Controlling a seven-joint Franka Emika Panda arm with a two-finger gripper.
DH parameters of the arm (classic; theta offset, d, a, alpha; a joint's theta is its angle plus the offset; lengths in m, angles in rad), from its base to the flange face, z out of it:
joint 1: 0 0.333 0 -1.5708
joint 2: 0 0 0 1.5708
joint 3: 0 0.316 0.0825 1.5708
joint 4: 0 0 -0.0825 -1.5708
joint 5: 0 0.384 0 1.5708
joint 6: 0 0 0.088 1.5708
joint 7: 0 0.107 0 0
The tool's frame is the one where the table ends.
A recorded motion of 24 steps. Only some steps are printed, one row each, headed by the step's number.
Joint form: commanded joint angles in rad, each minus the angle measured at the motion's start. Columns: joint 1, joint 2, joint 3, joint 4, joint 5, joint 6, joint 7.
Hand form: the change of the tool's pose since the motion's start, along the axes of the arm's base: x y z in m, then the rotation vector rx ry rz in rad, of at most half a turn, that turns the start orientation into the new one. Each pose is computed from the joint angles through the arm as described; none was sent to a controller.
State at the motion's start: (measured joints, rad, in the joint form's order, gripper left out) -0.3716 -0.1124 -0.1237 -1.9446 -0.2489 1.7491 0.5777
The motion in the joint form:
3: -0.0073 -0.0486 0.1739 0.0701 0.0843 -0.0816 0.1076
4: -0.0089 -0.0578 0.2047 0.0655 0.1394 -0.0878 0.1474
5: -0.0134 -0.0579 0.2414 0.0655 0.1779 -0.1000 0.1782
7: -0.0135 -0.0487 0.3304 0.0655 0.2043 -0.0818 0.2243
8: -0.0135 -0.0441 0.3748 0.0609 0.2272 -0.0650 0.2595
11: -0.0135 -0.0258 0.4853 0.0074 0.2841 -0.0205 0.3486
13: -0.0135 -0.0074 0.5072 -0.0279 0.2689 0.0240 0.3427
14: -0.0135 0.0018 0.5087 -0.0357 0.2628 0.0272 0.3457
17: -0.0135 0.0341 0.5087 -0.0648 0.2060 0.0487 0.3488
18: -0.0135 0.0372 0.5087 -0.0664 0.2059 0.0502 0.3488
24: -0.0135 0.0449 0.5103 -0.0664 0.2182 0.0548 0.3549
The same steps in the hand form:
3: 0.0294 0.0909 0.0509 0.0221 -0.0759 0.0264
4: 0.0331 0.1120 0.0519 0.0645 -0.0951 0.0057
5: 0.0380 0.1325 0.0503 0.0957 -0.0949 -0.0013
7: 0.0537 0.1802 0.0458 0.1055 -0.1058 0.0384
8: 0.0604 0.2053 0.0418 0.1192 -0.1167 0.0444
11: 0.0685 0.2672 0.0084 0.1622 -0.0931 0.0490
13: 0.0721 0.2755 -0.0140 0.1536 -0.0810 0.0794
14: 0.0728 0.2750 -0.0218 0.1512 -0.0677 0.0786
17: 0.0752 0.2678 -0.0490 0.1115 -0.0268 0.0927
18: 0.0755 0.2677 -0.0511 0.1128 -0.0239 0.0926
24: 0.0770 0.2692 -0.0546 0.1262 -0.0229 0.0837

